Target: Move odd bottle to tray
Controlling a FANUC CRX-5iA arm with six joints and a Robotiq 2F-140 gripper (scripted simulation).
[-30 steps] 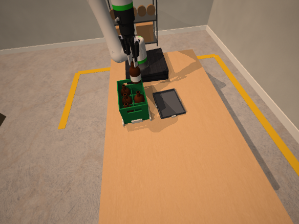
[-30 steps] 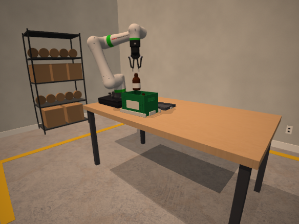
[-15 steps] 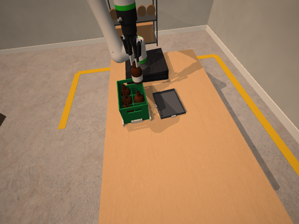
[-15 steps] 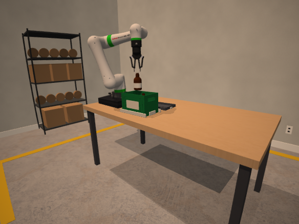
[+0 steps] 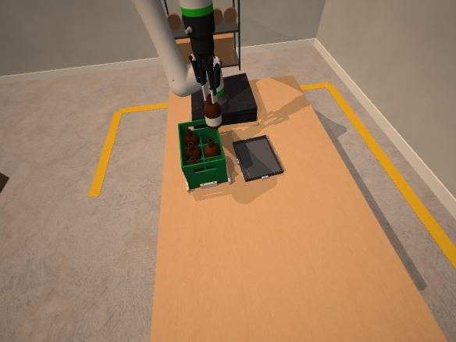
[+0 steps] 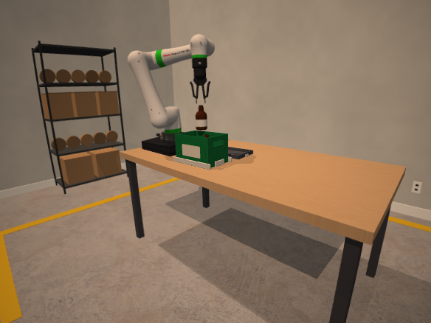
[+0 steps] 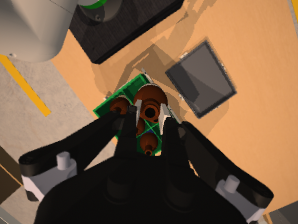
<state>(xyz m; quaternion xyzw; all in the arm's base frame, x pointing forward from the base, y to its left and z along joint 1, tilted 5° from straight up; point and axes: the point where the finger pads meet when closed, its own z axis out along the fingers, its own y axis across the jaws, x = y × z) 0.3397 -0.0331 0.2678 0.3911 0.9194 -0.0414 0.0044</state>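
Now: hand 90 mm above the glass bottle. Also, from my hand: dark grey tray 340 mm below, 180 mm to the left, 100 mm ahead; green crate 270 mm below, 80 mm to the right, 70 mm ahead.
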